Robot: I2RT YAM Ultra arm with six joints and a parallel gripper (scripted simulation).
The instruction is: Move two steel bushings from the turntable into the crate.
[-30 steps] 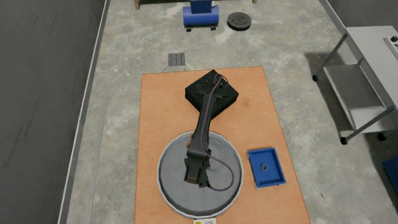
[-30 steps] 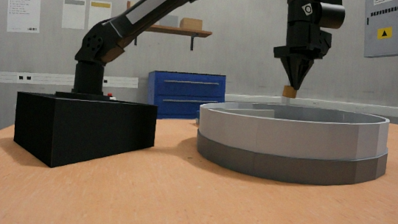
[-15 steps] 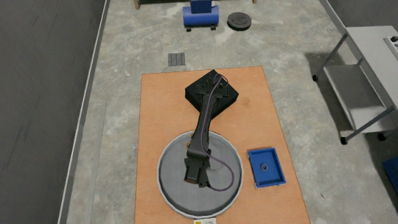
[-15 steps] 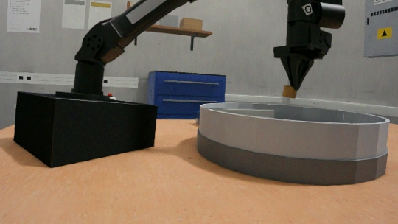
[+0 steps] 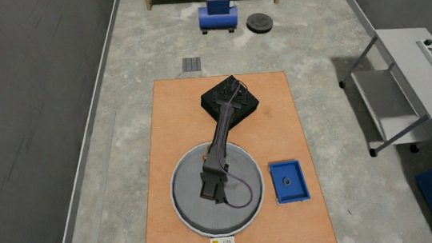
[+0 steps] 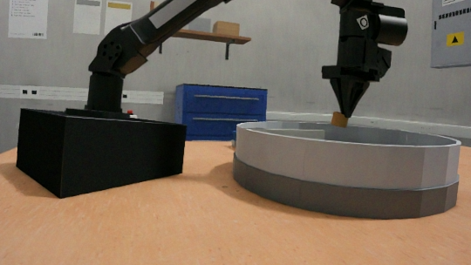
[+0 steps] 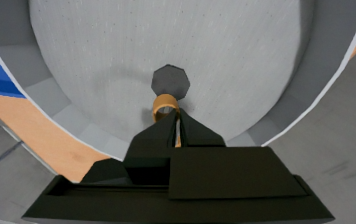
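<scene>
Now: the grey turntable 80 mm below my hand and 10 mm to the left of it. From my hand the other things lie so: blue crate: 360 mm to the left, 110 mm below, 50 mm behind.
</scene>
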